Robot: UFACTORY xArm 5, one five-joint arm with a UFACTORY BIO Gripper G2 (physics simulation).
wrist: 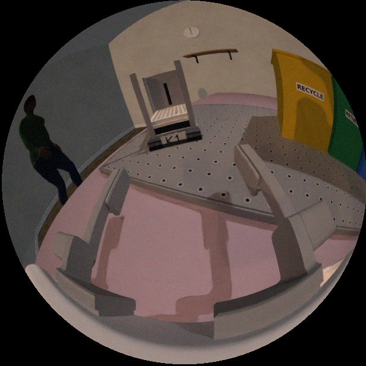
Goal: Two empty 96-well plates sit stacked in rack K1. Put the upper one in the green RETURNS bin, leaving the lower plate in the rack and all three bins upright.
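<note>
Rack K1 [141,100] is a grey upright frame with a labelled base at the upper left of the wrist view. Pale plates [170,115] sit low between its posts; the line between the upper and lower plate is hard to tell. The green RETURNS bin [342,125] stands upright at the right edge, partly cut off by the view. My gripper [184,172] is open, with its fingers well apart and nothing between them. It is in front of the rack, at a distance from it, over the near side of the pink surface.
The yellow RECYCLE bin [305,117] stands upright left of the green one. A strip of a blue bin [362,167] shows at the right edge. Rack and bins stand on a grey perforated board [200,170] with a raised edge. A person [42,145] stands at the left.
</note>
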